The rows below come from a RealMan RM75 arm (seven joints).
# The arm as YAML. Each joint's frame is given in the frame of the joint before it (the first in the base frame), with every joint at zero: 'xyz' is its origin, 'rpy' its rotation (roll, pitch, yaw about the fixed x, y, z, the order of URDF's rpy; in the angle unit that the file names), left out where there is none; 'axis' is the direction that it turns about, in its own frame. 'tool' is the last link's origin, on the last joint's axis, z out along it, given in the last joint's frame.
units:
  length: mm
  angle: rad
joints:
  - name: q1
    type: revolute
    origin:
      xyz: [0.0, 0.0, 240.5]
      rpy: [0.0, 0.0, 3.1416]
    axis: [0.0, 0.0, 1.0]
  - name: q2
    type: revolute
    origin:
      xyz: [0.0, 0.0, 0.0]
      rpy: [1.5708, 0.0, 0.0]
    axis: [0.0, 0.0, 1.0]
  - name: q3
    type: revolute
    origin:
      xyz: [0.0, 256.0, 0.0]
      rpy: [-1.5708, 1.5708, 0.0]
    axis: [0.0, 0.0, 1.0]
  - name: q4
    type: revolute
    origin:
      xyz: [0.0, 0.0, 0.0]
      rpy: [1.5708, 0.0, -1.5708]
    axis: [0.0, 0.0, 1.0]
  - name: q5
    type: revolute
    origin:
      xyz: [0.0, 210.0, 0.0]
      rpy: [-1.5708, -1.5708, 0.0]
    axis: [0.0, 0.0, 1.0]
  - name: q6
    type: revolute
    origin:
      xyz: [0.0, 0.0, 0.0]
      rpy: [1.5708, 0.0, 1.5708]
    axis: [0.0, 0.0, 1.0]
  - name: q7
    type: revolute
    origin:
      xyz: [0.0, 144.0, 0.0]
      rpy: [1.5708, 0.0, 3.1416]
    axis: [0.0, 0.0, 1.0]
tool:
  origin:
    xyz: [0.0, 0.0, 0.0]
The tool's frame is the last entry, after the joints.
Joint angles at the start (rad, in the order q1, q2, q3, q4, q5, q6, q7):
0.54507 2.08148 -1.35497 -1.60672 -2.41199 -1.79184 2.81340
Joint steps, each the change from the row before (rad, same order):
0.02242 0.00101 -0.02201 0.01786 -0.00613 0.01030 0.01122
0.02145 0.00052 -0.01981 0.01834 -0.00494 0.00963 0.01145
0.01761 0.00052 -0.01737 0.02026 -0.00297 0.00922 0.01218
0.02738 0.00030 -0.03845 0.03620 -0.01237 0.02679 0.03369
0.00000 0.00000 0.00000 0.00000 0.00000 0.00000 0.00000
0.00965 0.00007 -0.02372 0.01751 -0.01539 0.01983 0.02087
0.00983 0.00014 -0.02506 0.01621 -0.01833 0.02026 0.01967
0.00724 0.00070 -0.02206 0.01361 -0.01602 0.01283 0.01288
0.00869 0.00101 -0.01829 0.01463 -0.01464 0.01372 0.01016
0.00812 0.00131 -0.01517 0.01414 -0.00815 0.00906 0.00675
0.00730 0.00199 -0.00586 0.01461 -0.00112 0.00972 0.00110
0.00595 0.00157 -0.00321 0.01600 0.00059 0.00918 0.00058
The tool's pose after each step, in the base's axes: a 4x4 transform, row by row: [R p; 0 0 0 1], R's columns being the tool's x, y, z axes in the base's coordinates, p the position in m. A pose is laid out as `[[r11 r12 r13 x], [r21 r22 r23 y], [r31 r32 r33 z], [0 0 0 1]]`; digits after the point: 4 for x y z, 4 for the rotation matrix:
[[0.6560 -0.6926 0.3000 0.1346], [-0.7452 -0.6576 0.1111 0.3186], [0.1203 -0.2964 -0.9474 0.0158], [0 0 0 1]]
[[0.6598 -0.6850 0.3089 0.1300], [-0.7394 -0.6653 0.1038 0.3208], [0.1344 -0.2969 -0.9454 0.0106], [0 0 0 1]]
[[0.6584 -0.6827 0.3168 0.1270], [-0.7381 -0.6680 0.0946 0.3225], [0.1471 -0.2961 -0.9438 0.0054], [0 0 0 1]]
[[0.6484 -0.6823 0.3377 0.1232], [-0.7432 -0.6634 0.0868 0.3257], [0.1648 -0.3073 -0.9372 -0.0044], [0 0 0 1]]
[[0.6484 -0.6823 0.3377 0.1232], [-0.7432 -0.6634 0.0868 0.3257], [0.1648 -0.3073 -0.9372 -0.0044], [0 0 0 1]]
[[0.6398 -0.6814 0.3554 0.1231], [-0.7491 -0.6562 0.0904 0.3276], [0.1716 -0.3241 -0.9303 -0.0096], [0 0 0 1]]
[[0.6336 -0.6765 0.3754 0.1231], [-0.7527 -0.6512 0.0969 0.3296], [0.1789 -0.3439 -0.9218 -0.0146], [0 0 0 1]]
[[0.6292 -0.6696 0.3947 0.1237], [-0.7535 -0.6500 0.0984 0.3303], [0.1907 -0.3593 -0.9135 -0.0190], [0 0 0 1]]
[[0.6269 -0.6621 0.4108 0.1239], [-0.7532 -0.6499 0.1020 0.3317], [0.1994 -0.3733 -0.9060 -0.0230], [0 0 0 1]]
[[0.6251 -0.6563 0.4225 0.1238], [-0.7518 -0.6517 0.1000 0.3322], [0.2097 -0.3802 -0.9008 -0.0268], [0 0 0 1]]
[[0.6251 -0.6551 0.4243 0.1234], [-0.7509 -0.6530 0.0981 0.3331], [0.2128 -0.3799 -0.9002 -0.0298], [0 0 0 1]]
[[0.6227 -0.6570 0.4249 0.1237], [-0.7524 -0.6519 0.0946 0.3341], [0.2149 -0.3786 -0.9003 -0.0324], [0 0 0 1]]

